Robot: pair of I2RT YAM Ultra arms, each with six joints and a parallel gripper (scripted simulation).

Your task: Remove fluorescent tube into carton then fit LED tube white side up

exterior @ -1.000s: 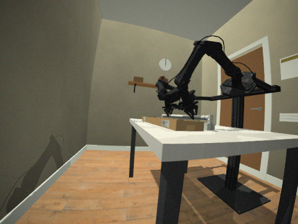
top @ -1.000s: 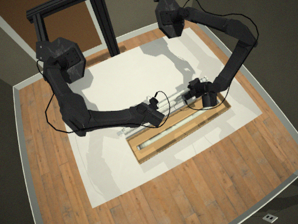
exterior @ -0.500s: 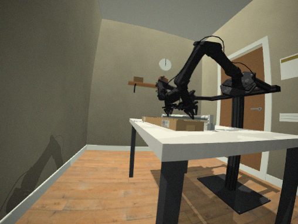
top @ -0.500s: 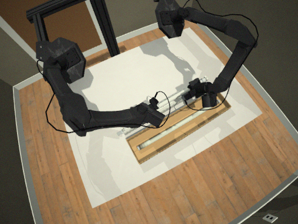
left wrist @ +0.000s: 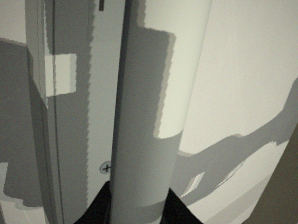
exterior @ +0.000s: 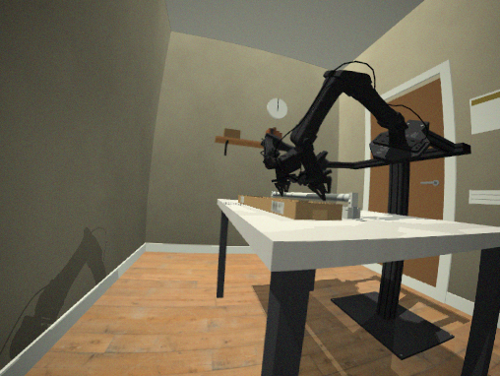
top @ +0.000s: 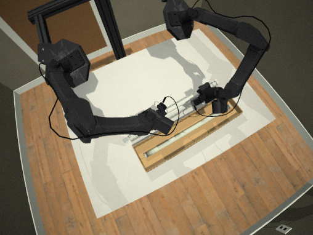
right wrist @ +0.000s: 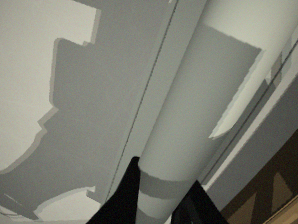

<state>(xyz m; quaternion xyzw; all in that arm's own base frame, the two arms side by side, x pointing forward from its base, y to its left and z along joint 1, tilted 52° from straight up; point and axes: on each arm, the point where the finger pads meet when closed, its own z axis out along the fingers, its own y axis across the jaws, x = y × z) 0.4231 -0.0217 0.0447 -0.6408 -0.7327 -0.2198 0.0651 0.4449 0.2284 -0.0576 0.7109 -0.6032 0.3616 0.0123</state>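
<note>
Right now my left hand is 10 mm short of the LED tube and 170 mm to the left of it. The rest, counted from my left hand: brown carton 160 mm ahead, 150 mm to the right, 40 mm below; then old fluorescent tube 160 mm ahead, 150 mm to the right, 50 mm below.
Right now the LED tube is 10 mm behind my right hand and 170 mm to the left of it. The rest, counted from my right hand: brown carton: 140 mm ahead, 190 mm to the left, 40 mm below; then old fluorescent tube: 140 mm ahead, 190 mm to the left, 50 mm below.
</note>
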